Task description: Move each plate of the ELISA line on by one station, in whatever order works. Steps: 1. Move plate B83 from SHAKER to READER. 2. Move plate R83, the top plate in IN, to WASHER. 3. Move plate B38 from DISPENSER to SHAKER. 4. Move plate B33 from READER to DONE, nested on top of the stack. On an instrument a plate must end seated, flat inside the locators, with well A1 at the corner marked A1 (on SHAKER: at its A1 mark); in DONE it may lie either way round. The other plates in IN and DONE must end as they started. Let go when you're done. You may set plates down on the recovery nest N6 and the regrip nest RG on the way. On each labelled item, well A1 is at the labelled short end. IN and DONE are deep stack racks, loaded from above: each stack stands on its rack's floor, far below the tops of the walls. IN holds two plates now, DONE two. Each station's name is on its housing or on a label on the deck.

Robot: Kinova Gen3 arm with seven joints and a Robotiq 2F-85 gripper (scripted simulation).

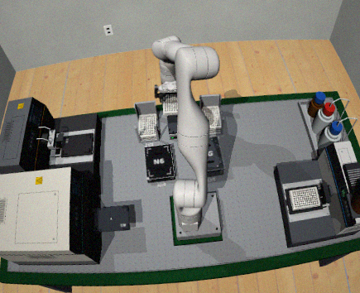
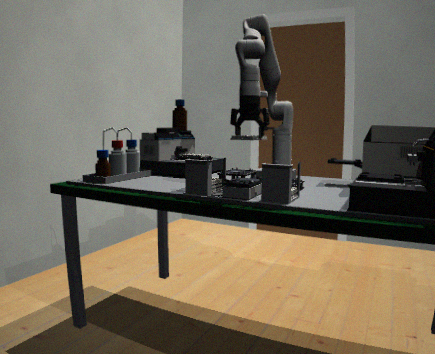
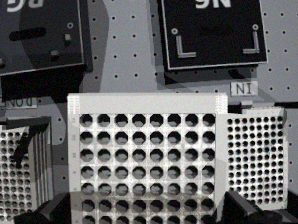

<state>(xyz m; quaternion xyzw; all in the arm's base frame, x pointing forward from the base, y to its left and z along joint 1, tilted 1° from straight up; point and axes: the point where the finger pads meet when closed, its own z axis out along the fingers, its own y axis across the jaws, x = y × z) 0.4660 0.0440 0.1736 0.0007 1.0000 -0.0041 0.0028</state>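
My gripper is now 470 mm past the dark reader tray, 260 mm to the right of it and 110 mm above it. Round my hand: N6 nest (190 mm below, 180 mm behind, 80 mm to the left); regrip nest (180 mm behind, 160 mm below, 130 mm to the right); washer tray (460 mm to the left, 130 mm below, 110 mm behind).
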